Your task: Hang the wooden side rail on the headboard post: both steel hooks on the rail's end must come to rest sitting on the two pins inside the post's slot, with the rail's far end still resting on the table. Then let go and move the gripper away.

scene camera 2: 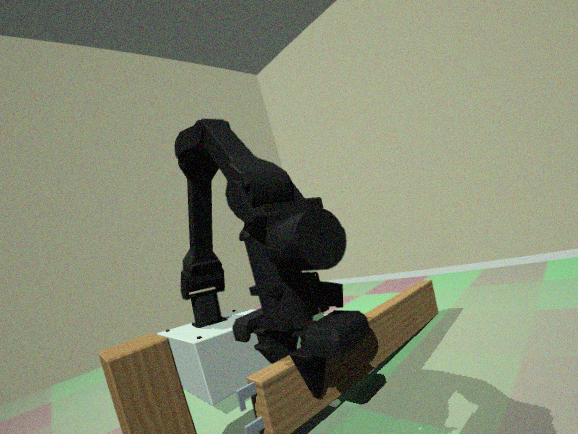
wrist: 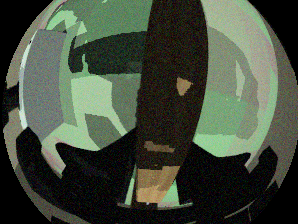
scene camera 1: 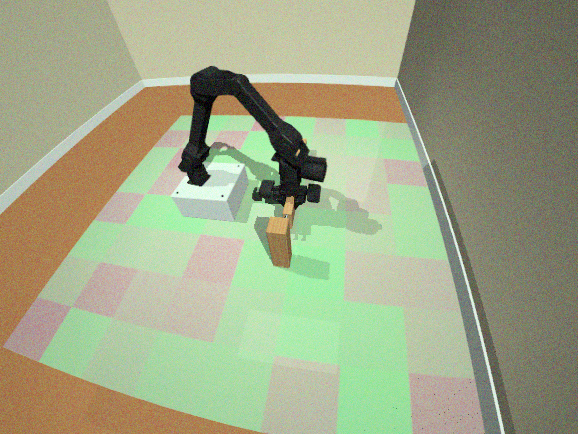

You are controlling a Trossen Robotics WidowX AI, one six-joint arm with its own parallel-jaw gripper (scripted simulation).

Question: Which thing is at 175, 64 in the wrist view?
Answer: A rail.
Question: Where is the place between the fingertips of the gripper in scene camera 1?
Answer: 290, 208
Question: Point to a wooden headboard post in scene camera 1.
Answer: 278, 229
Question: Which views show the gripper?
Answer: Scene camera 2, the wrist view and scene camera 1: all of them.
